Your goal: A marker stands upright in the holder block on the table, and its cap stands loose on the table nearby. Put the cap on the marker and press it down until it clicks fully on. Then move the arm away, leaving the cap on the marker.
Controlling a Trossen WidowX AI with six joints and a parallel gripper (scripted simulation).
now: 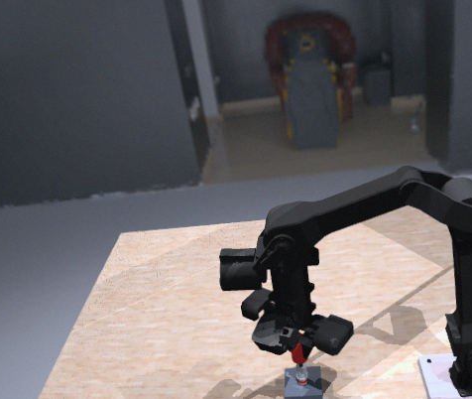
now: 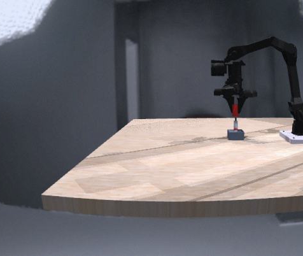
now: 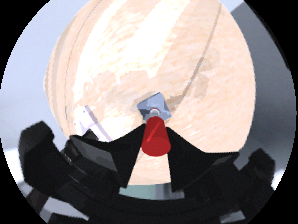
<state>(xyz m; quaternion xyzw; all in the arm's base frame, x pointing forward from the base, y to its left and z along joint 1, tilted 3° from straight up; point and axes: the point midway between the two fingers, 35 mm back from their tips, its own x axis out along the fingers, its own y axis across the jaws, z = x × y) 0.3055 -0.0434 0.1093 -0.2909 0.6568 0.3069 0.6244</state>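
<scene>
Right now my gripper tip is 9 cm above the holder block. The rest, counted from my gripper tip: red cap 1 cm above.
</scene>
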